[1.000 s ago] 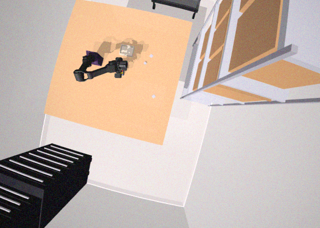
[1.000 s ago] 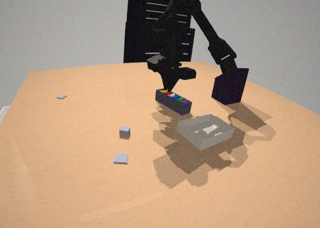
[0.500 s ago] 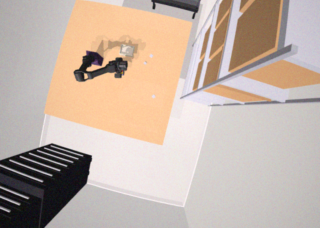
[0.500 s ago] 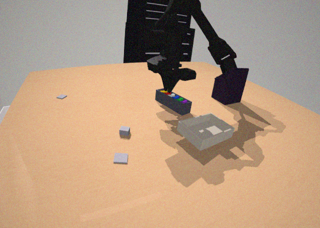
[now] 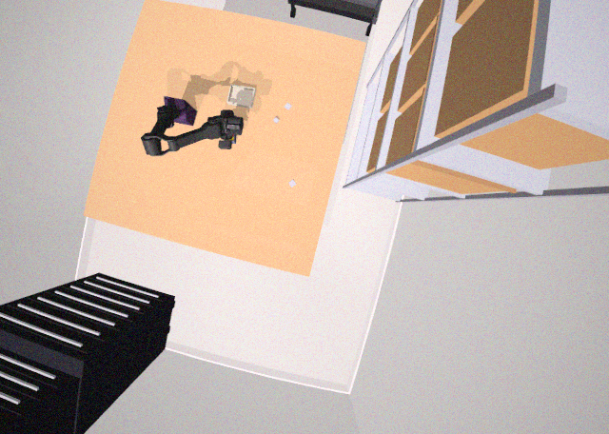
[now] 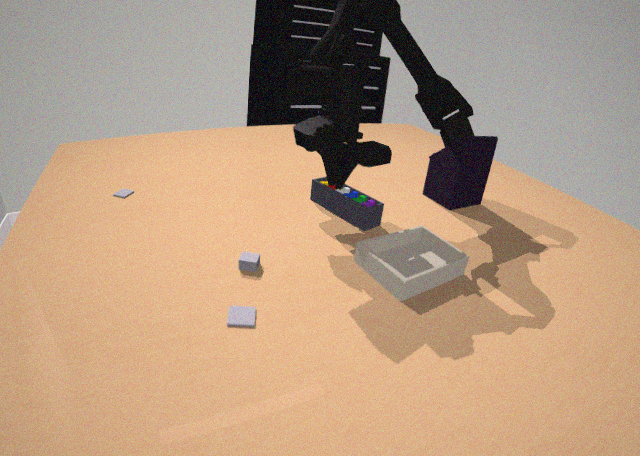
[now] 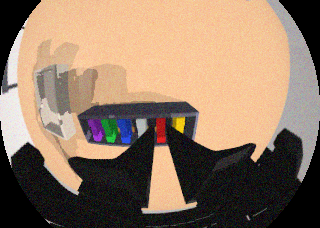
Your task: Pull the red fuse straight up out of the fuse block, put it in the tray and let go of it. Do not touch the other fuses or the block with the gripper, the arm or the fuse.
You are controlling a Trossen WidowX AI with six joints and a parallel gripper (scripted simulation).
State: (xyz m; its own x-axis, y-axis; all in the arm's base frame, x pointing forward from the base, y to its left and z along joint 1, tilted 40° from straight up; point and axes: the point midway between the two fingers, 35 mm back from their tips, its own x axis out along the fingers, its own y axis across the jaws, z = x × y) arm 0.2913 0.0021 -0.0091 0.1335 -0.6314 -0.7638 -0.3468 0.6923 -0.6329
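Now: the red fuse 1 cm below my gripper tip. Also, from my gripper tip: tray: 21 cm to the left, 4 cm behind, 3 cm below.
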